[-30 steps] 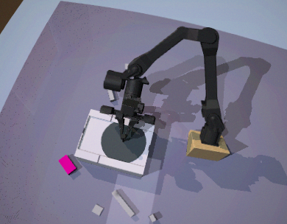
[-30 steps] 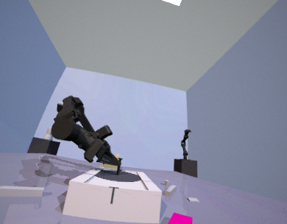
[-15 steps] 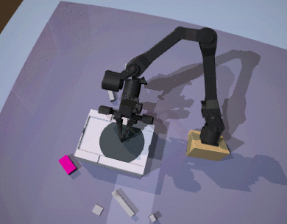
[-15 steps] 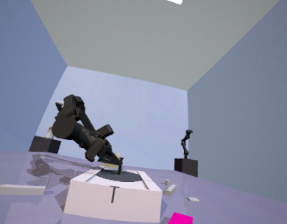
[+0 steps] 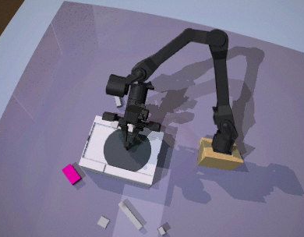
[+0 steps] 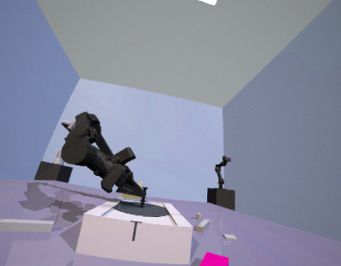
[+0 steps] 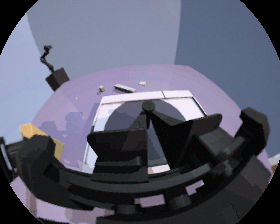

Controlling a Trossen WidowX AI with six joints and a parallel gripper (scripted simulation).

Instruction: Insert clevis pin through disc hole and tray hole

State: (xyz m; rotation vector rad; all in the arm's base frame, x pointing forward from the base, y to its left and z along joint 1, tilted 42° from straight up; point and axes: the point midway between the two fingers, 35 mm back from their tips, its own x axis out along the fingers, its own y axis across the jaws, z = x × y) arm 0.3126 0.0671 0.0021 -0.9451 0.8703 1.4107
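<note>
Now: gripper tip 2 cm short of the rimmed tray and 5 cm above it. Round my gripper tip: clevis pin: 1 cm to the right, 1 cm below; then dark aluminium disc: 1 cm to the right, 3 cm below; then magenta block: 17 cm ahead, 12 cm to the left, 8 cm below.
</note>
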